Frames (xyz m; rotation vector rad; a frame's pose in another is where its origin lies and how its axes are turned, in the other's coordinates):
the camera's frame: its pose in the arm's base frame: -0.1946 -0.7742 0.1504 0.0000 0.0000 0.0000
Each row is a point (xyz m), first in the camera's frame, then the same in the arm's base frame.
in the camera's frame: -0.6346 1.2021 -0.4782
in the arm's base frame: -0.8292 0.4279 -0.3278
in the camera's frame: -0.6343 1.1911 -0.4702
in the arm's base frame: -0.8289 0.4169 -0.3198
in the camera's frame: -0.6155 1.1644 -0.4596
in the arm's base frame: -0.8101 0.3902 -0.3092
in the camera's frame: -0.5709 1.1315 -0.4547
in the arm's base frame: -0.7655 0.3573 -0.3043
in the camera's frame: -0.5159 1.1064 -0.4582
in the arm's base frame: -0.7105 0.3322 -0.3078
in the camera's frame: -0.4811 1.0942 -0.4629
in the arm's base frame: -0.6757 0.3200 -0.3125
